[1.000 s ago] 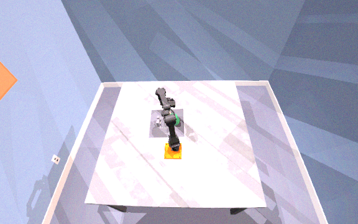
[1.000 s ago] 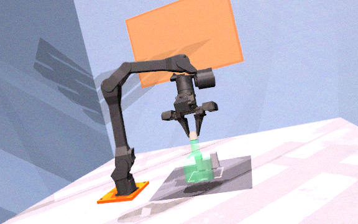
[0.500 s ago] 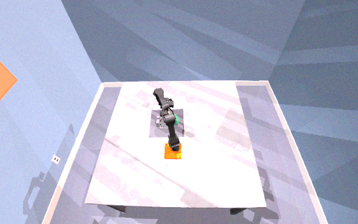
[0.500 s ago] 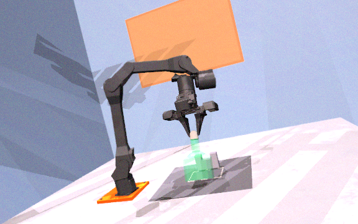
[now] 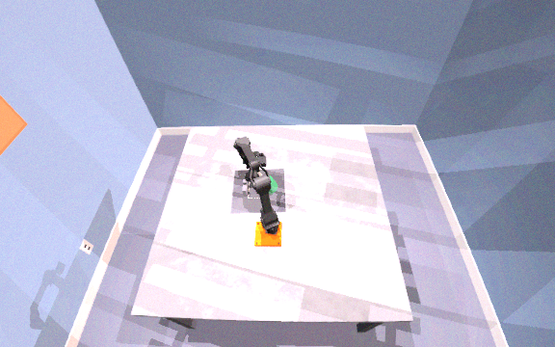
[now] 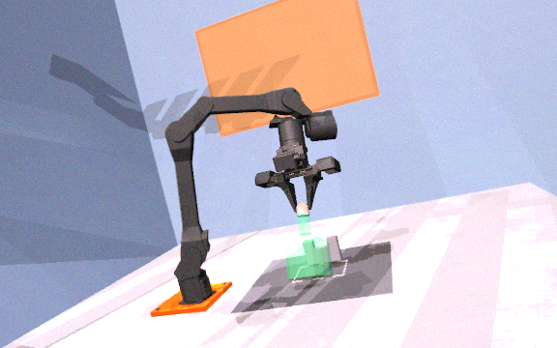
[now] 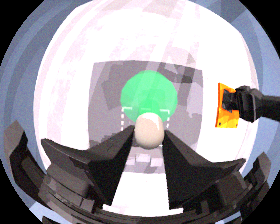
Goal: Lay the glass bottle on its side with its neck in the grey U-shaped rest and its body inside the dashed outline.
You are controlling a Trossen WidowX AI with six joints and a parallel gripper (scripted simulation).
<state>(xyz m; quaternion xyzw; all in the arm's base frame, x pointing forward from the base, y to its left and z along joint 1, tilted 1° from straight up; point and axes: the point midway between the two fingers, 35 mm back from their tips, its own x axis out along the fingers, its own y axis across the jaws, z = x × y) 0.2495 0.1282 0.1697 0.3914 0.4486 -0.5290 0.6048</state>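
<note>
Now: the grey mat 20 mm to the left of my gripper tip and 150 mm below it. From my gripper tip the other things lie so: green glass bottle 20 mm to the right, 40 mm below.
</note>
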